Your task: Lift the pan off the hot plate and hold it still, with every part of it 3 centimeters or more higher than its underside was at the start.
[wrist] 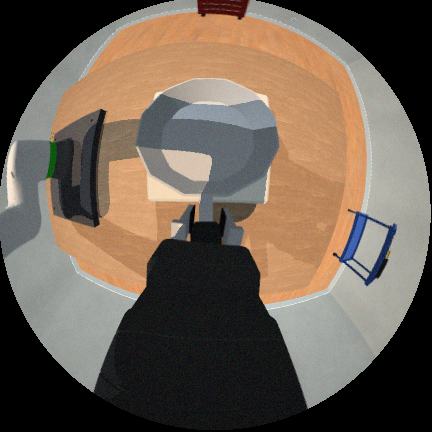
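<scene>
The grey pan (pixel 212 130) is in the upper middle of the wrist view, its open side facing the camera and its handle (pixel 206 207) pointing down to the gripper. My gripper (pixel 207 214) is shut on the pan's handle, with a dark finger on each side of it. The cream hot plate (pixel 167 192) lies behind the pan, its lower edge and corners showing around the pan's rim. The pan hides the middle of the hot plate. The height of the gap between pan and hot plate cannot be read exactly from this view.
The robot's grey arm with a green ring (pixel 51 160) and a dark base plate (pixel 95 170) stands at the left of the wooden table (pixel 310 150). A blue frame-like object (pixel 353 237) is at the right, beyond the table edge. A dark red object (pixel 223 7) is at the top edge.
</scene>
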